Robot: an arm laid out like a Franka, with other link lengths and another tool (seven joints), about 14 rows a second.
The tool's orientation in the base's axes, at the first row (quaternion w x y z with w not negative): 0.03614, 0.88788, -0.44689, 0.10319
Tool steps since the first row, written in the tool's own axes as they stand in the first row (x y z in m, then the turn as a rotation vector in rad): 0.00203, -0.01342, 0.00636, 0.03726, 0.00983, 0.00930; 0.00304, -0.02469, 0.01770, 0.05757, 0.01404, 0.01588; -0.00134, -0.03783, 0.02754, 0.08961, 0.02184, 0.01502; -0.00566, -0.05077, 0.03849, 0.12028, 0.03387, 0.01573; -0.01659, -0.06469, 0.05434, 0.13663, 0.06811, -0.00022; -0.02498, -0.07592, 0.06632, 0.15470, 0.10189, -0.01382; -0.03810, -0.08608, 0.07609, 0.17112, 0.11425, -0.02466; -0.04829, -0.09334, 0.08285, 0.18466, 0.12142, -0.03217; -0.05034, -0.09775, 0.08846, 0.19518, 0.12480, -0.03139; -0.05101, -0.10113, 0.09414, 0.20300, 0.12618, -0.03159; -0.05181, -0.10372, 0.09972, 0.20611, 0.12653, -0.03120; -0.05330, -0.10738, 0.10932, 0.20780, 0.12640, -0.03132
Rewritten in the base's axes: 0.01289, 0.00543, -0.00539, 0.01511, -0.03662, -0.00132; 0.02421, 0.00961, -0.01593, 0.02450, -0.05614, -0.00349; 0.03368, 0.01937, -0.02611, 0.03668, -0.08585, 0.00404; 0.04320, 0.02879, -0.03737, 0.04492, -0.11727, 0.00962; 0.05041, 0.04322, -0.05480, 0.02456, -0.14810, 0.02775; 0.05635, 0.05466, -0.06799, 0.00591, -0.18038, 0.04398; 0.05837, 0.06952, -0.08007, 0.00389, -0.19898, 0.05775; 0.05930, 0.08082, -0.08866, 0.00485, -0.21274, 0.06780; 0.06249, 0.08419, -0.09445, 0.00836, -0.22315, 0.06921; 0.06567, 0.08585, -0.10005, 0.01175, -0.23009, 0.07105; 0.06812, 0.08715, -0.10559, 0.01333, -0.23281, 0.07133; 0.07164, 0.08901, -0.11518, 0.01440, -0.23404, 0.07182
